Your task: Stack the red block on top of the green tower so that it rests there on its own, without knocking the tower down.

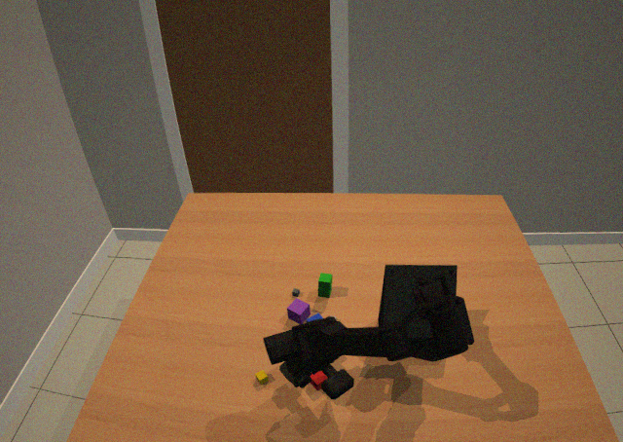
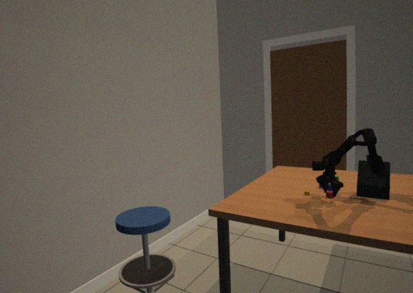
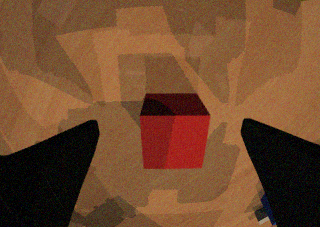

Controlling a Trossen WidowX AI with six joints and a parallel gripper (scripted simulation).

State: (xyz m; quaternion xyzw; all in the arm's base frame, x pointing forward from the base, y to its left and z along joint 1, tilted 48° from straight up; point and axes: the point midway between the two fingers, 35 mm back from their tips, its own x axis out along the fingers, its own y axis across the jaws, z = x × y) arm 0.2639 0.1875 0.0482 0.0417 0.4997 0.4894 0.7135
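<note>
My gripper tip is now right at the red block. The rest, counted from my gripper tip: small yellow block: 14 cm ahead, 1 cm below; then purple block: 21 cm to the right, 7 cm ahead, 1 cm above.
</note>
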